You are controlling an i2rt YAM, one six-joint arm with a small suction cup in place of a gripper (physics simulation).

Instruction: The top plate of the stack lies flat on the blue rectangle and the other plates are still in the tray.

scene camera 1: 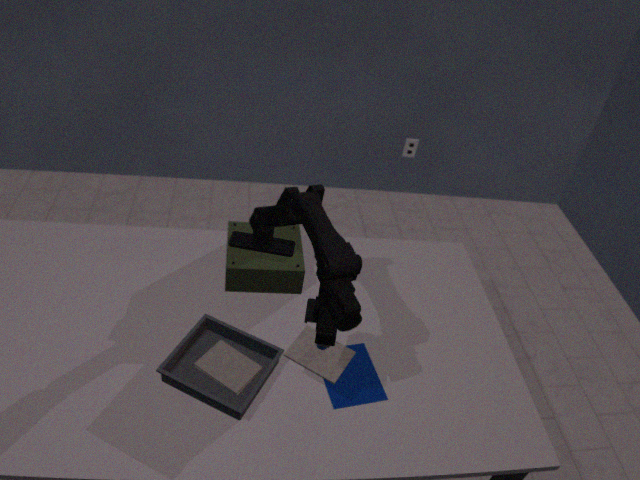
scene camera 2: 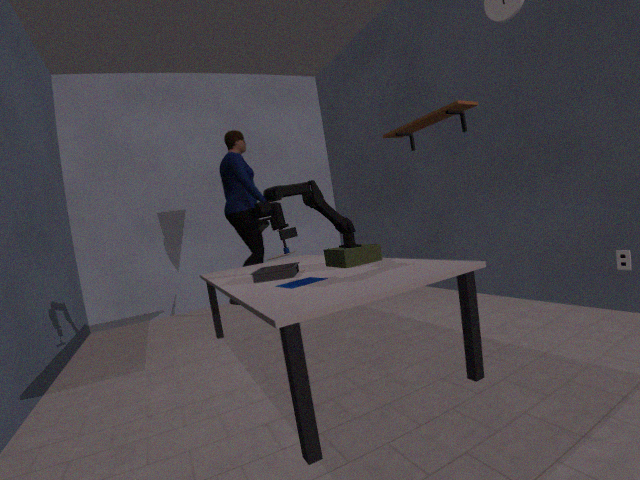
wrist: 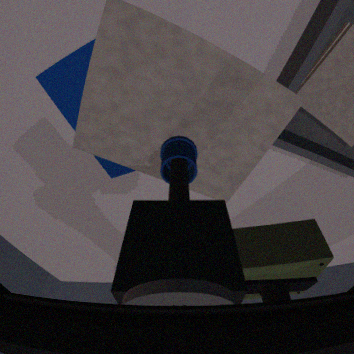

A tray (scene camera 1: 177, 370) is 1.44 m from the lens. A blue rectangle (scene camera 1: 359, 383) is 1.46 m from the lens.
